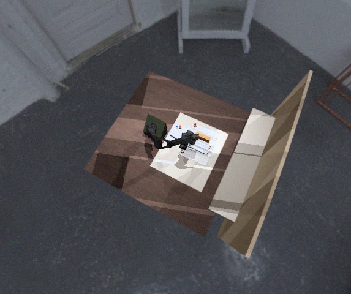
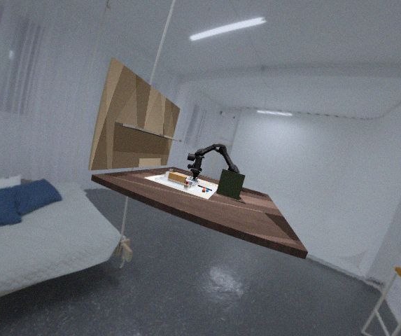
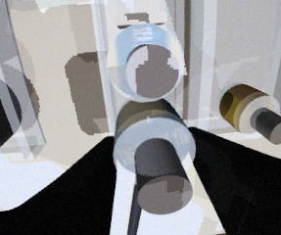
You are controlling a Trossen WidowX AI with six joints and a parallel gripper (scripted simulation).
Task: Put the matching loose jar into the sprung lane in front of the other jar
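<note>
The thin black stick lies 12 cm behind my gripper tip and 5 cm below it. From my gripper tip the other things lie so: white lane fixture 14 cm ahead, 5 cm to the left, 3 cm below; then white shelf 51 cm ahead, 31 cm above, 4 cm to the left.
</note>
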